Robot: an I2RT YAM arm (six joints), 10 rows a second.
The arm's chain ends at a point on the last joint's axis. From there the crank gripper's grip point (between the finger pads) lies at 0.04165 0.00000 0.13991 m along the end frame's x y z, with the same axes.
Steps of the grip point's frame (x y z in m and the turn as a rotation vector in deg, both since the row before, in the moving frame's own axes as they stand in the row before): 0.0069, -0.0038, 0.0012, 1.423, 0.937, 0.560; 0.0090, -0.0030, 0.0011, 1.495, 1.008, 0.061; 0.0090, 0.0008, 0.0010, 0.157, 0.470, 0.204; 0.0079, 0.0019, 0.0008, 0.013, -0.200, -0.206; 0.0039, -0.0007, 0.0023, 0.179, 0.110, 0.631
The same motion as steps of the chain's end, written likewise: 0.0046, -0.0008, 0.0019, 1.423, 0.937, 0.560; 0.0065, 0.0006, 0.0019, 1.495, 1.008, 0.061; 0.0079, 0.0010, 0.0013, 0.157, 0.470, 0.204; 0.0084, 0.0021, 0.0007, 0.013, -0.200, -0.206; 0.0036, -0.0007, 0.0024, 0.179, 0.110, 0.631
